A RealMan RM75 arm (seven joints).
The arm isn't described. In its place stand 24 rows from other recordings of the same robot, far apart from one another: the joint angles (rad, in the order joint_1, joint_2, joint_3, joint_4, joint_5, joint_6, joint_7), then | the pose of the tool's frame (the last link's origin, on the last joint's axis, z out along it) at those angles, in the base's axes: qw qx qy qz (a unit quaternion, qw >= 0); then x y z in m.
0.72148 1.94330 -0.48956 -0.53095 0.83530 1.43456 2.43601 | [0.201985 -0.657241 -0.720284 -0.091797 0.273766 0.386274 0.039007]
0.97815 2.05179 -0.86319 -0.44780 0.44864 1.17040 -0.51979 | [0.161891 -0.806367 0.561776 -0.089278 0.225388 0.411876 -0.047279]
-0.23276 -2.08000 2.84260 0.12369 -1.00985 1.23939 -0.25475 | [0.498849 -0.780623 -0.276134 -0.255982 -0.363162 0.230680 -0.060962]
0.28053 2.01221 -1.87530 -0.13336 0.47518 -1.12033 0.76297 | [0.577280 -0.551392 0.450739 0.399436 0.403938 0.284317 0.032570]
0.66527 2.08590 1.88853 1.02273 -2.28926 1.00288 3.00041 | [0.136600 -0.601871 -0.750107 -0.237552 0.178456 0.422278 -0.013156]
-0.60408 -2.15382 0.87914 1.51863 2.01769 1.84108 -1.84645 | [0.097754 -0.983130 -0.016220 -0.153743 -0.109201 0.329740 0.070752]
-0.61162 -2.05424 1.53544 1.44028 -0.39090 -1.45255 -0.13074 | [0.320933 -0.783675 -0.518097 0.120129 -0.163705 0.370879 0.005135]
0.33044 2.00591 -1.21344 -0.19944 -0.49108 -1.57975 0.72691 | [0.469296 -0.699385 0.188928 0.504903 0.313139 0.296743 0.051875]
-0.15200 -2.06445 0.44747 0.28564 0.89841 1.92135 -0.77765 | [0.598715 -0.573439 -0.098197 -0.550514 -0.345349 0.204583 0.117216]
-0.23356 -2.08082 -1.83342 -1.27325 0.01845 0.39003 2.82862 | [0.649271 -0.589508 -0.465705 -0.118518 -0.316468 0.384786 0.112407]
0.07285 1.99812 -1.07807 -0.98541 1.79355 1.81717 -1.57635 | [0.083378 -0.885334 0.220752 0.400626 0.263827 0.227676 0.065895]
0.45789 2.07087 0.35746 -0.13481 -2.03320 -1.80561 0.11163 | [0.579749 -0.714851 -0.060253 0.386327 0.291453 0.289433 0.036957]
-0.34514 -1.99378 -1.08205 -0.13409 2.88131 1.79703 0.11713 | [0.581135 -0.709633 0.131754 -0.375959 -0.285888 0.269183 0.031939]
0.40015 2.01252 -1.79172 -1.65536 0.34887 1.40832 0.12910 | [0.330803 -0.817478 0.445896 -0.153217 0.179344 0.322514 -0.008532]
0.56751 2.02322 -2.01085 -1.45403 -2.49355 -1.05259 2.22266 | [0.154976 -0.970891 -0.111630 -0.144537 0.113955 0.321814 -0.093080]
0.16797 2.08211 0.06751 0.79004 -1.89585 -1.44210 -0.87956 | [0.596128 -0.758981 0.000700 0.261875 0.216590 0.186978 -0.108797]
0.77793 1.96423 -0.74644 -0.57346 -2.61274 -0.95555 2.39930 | [0.331503 -0.778905 0.532352 -0.003916 0.304748 0.431659 0.039636]
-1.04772 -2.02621 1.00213 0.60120 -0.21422 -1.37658 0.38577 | [0.214597 -0.804363 -0.500980 0.236573 -0.205659 0.423849 -0.005440]
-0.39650 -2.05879 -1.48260 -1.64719 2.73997 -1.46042 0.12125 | [0.292030 -0.851266 -0.406354 0.157929 -0.179887 0.324024 -0.000559]
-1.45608 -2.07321 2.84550 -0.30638 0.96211 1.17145 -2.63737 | [0.217906 -0.813401 -0.473185 0.258828 -0.157795 0.439854 -0.037126]
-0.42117 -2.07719 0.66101 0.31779 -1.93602 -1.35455 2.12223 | [0.405813 -0.736936 -0.295458 -0.452710 -0.308420 0.334530 0.027328]
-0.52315 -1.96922 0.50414 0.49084 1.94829 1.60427 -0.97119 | [0.234319 -0.929695 -0.088915 -0.269917 -0.291228 0.331038 0.042005]
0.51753 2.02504 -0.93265 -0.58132 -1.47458 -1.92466 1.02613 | [0.060091 -0.889971 -0.035788 0.450621 0.201222 0.297995 0.028413]
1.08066 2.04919 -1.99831 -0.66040 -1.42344 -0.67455 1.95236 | [0.109375 -0.984800 0.101081 0.089383 0.039122 0.397514 -0.139367]
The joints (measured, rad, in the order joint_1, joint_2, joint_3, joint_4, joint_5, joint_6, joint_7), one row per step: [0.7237 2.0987 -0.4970 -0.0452 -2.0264 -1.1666 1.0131]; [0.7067 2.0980 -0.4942 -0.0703 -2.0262 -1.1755 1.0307]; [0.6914 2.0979 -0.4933 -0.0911 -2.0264 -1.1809 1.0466]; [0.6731 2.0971 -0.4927 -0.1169 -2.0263 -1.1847 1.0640]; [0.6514 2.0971 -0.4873 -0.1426 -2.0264 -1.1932 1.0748]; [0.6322 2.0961 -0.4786 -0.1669 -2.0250 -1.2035 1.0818]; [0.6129 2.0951 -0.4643 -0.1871 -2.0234 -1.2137 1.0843]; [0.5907 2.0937 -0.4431 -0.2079 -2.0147 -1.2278 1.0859]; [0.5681 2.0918 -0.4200 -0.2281 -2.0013 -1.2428 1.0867]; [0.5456 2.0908 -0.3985 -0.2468 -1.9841 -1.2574 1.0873]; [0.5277 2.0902 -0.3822 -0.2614 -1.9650 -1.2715 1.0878]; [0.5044 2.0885 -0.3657 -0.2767 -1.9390 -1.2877 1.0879]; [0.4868 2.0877 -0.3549 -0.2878 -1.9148 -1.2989 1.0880]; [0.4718 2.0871 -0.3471 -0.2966 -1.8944 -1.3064 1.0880]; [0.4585 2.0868 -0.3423 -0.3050 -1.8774 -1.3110 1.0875]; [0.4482 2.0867 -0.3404 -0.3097 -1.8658 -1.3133 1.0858]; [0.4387 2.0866 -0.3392 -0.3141 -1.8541 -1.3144 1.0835]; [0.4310 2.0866 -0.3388 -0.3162 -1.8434 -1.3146 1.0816]
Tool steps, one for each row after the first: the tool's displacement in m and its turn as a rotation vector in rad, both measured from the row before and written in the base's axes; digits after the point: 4 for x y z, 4 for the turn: [0.0054 0.0006 0.0053 0.0119 0.0025 -0.0182]; [0.0051 -0.0002 0.0041 0.0085 0.0003 -0.0175]; [0.0066 0.0001 0.0053 0.0126 -0.0035 -0.0204]; [0.0069 -0.0012 0.0055 0.0157 0.0000 -0.0181]; [0.0060 -0.0005 0.0062 0.0192 0.0017 -0.0141]; [0.0060 -0.0011 0.0060 0.0218 0.0042 -0.0151]; [0.0064 -0.0011 0.0077 0.0316 0.0127 -0.0205]; [0.0066 -0.0011 0.0085 0.0366 0.0154 -0.0220]; [0.0064 -0.0016 0.0083 0.0375 0.0169 -0.0225]; [0.0046 -0.0014 0.0071 0.0329 0.0172 -0.0170]; [0.0063 -0.0026 0.0086 0.0396 0.0197 -0.0217]; [0.0046 -0.0020 0.0066 0.0325 0.0158 -0.0172]; [0.0042 -0.0020 0.0054 0.0267 0.0114 -0.0153]; [0.0039 -0.0020 0.0045 0.0221 0.0064 -0.0131]; [0.0030 -0.0020 0.0026 0.0140 0.0030 -0.0096]; [0.0028 -0.0017 0.0025 0.0137 0.0018 -0.0091]; [0.0023 -0.0015 0.0017 0.0110 0.0025 -0.0083]
